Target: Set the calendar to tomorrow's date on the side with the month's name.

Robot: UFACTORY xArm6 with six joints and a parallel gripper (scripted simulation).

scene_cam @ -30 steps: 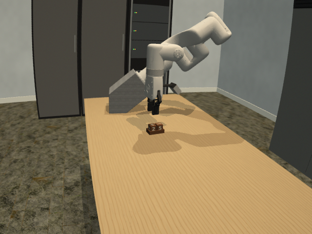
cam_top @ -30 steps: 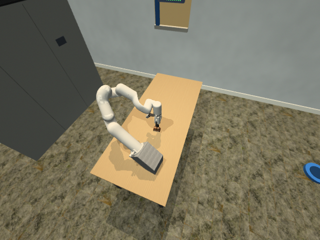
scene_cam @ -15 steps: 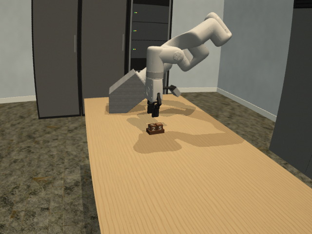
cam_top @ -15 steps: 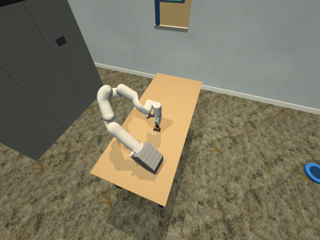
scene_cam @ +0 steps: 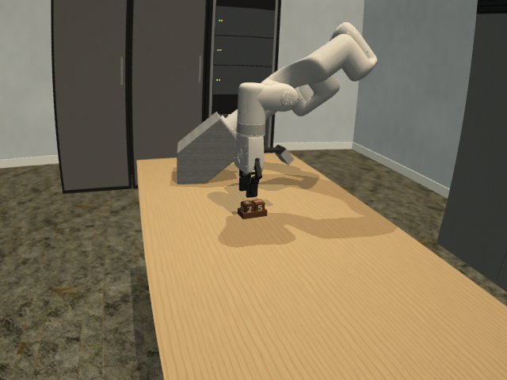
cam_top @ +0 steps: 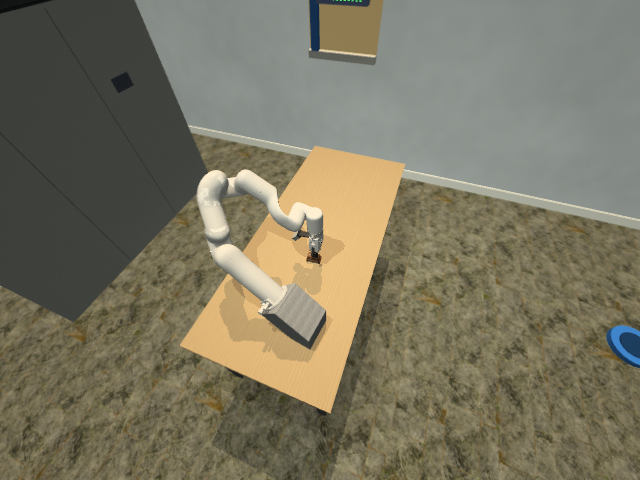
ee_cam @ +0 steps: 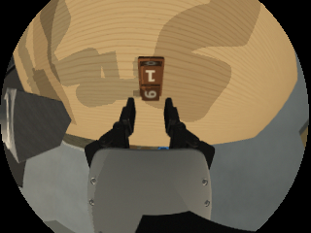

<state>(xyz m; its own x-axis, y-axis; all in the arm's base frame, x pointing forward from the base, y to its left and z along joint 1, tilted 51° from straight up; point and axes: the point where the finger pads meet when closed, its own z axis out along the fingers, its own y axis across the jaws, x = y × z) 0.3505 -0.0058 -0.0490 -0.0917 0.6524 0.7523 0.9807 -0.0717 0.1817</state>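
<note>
The brown calendar tray is 20 mm to the left of my hand and 80 mm below it.
</note>
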